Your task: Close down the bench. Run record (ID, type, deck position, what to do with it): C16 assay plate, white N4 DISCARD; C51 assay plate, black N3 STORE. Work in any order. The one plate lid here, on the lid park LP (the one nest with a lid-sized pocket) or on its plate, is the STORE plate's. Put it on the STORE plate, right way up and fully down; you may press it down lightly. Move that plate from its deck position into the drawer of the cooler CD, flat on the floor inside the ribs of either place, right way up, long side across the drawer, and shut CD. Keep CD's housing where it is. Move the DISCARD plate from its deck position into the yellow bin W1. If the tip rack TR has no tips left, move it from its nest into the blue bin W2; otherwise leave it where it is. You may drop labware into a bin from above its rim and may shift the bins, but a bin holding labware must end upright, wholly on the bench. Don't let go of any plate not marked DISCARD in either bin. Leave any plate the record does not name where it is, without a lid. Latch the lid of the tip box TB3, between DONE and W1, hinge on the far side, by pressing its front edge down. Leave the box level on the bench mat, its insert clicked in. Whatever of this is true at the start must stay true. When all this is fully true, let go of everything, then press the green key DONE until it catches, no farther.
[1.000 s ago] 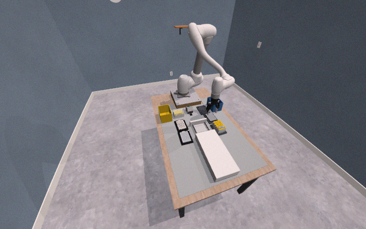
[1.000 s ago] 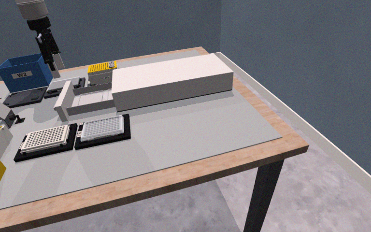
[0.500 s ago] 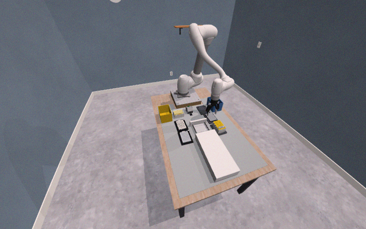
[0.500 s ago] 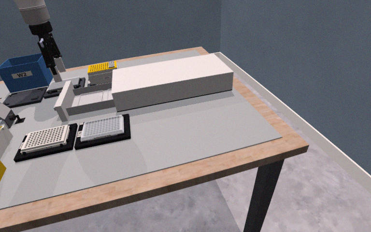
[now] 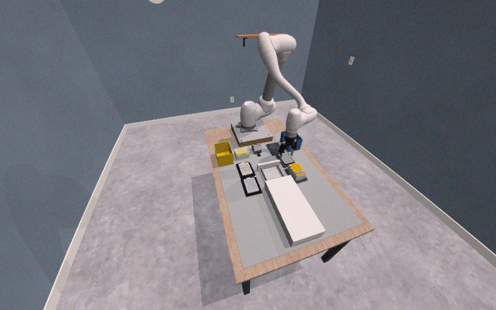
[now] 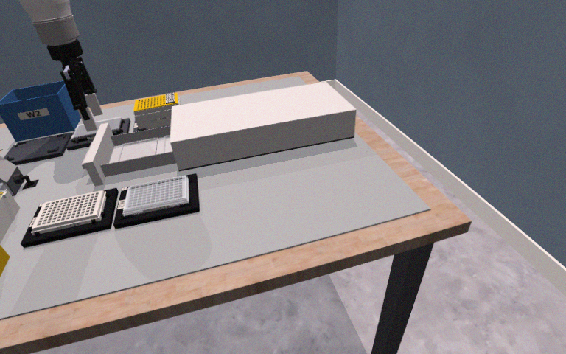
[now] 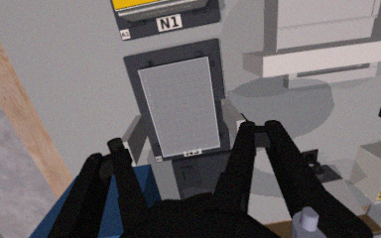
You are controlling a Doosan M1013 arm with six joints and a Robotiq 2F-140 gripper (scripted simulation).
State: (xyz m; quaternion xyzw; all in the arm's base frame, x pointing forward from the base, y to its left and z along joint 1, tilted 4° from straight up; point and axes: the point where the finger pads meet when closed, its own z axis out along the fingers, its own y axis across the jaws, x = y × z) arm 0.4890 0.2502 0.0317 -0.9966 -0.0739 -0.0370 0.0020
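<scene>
Right now the grey plate lid is 4 cm below my hand. The rest, counted from my hand: blue bin W2: 20 cm behind, 11 cm to the left, 3 cm below; black plate: 5 cm below; yellow tip rack TR: 17 cm ahead, 1 cm to the left, 1 cm below.
</scene>
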